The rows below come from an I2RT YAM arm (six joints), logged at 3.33 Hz.
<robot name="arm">
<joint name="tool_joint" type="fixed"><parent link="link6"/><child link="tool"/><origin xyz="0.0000 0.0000 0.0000" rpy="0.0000 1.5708 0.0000"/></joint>
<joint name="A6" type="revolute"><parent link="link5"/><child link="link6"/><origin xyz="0.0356 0.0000 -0.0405"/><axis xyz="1 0 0"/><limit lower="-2.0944" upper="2.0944"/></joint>
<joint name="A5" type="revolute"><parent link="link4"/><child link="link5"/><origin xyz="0.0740 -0.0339 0.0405"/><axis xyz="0 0 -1"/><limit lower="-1.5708" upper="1.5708"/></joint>
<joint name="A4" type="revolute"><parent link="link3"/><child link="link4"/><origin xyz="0.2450 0.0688 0.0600"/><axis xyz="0 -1 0"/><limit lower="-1.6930" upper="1.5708"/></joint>
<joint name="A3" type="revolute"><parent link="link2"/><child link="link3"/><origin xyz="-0.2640 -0.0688 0.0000"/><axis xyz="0 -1 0"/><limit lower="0.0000" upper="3.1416"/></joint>
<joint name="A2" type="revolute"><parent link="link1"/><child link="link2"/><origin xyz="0.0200 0.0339 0.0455"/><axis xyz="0 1 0"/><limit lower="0.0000" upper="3.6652"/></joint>
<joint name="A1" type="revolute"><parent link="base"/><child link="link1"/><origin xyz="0.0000 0.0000 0.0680"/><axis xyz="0 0 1"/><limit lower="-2.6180" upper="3.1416"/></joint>
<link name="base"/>
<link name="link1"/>
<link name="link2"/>
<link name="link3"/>
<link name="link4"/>
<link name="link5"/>
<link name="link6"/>
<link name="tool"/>
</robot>
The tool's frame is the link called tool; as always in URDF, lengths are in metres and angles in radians.
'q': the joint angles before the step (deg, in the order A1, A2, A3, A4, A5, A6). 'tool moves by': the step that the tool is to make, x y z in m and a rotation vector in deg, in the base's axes. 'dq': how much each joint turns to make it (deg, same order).
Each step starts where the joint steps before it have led.
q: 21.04 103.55 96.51 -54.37 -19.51 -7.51
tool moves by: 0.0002 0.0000 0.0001 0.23 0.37 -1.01
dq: 0.01 0.00 0.01 0.10 0.18 1.12
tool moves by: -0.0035 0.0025 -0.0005 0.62 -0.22 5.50
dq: 0.29 0.01 0.01 -1.23 -2.90 -4.67
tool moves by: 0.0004 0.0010 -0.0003 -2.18 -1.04 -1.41
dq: 0.38 -0.01 -0.02 0.35 2.96 0.50
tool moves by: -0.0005 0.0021 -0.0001 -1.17 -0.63 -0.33
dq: 0.45 0.00 0.00 0.17 1.53 0.08
